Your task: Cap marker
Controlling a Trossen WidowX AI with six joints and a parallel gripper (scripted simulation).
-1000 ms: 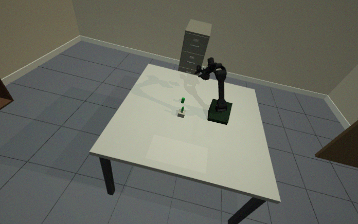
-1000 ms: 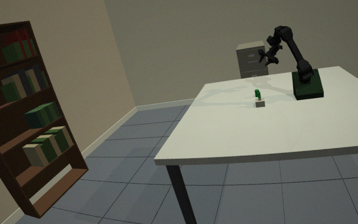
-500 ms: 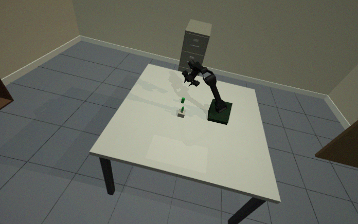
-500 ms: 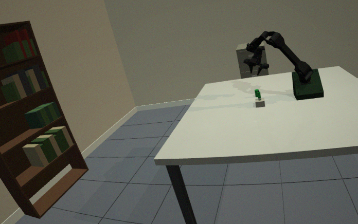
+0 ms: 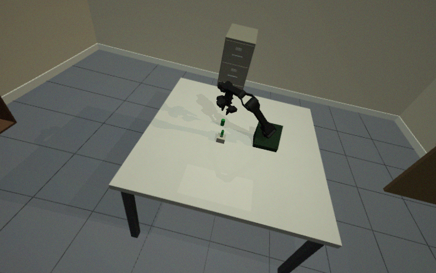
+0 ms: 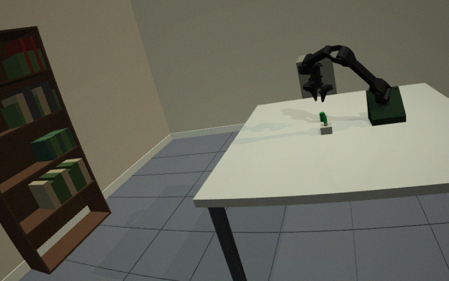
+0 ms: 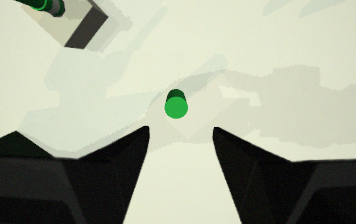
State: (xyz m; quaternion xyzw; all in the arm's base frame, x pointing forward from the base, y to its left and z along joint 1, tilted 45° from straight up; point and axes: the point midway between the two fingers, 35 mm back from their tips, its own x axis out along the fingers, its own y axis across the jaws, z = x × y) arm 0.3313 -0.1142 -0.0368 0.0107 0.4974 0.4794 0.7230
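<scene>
The green cap lies 90 mm below my gripper tip. The rest, counted from my gripper tip: holder block: 180 mm to the left, 100 mm below, 10 mm behind.
</scene>
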